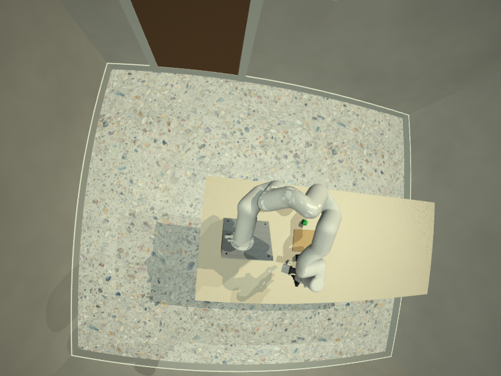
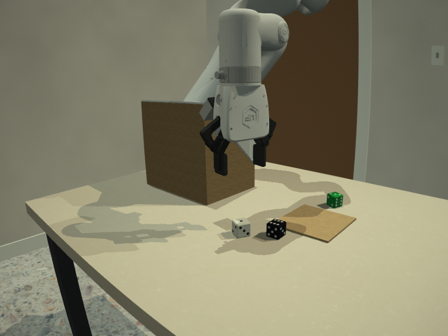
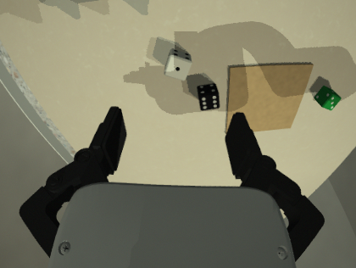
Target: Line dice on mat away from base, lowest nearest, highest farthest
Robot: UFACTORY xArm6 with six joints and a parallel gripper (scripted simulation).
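My hand is 13 cm above the white die. Also, from my hand: black die 13 cm below, 6 cm ahead, 3 cm to the left; then green die 25 cm to the left, 13 cm below, 10 cm ahead; then brown mat 14 cm below, 13 cm to the left, 10 cm ahead.
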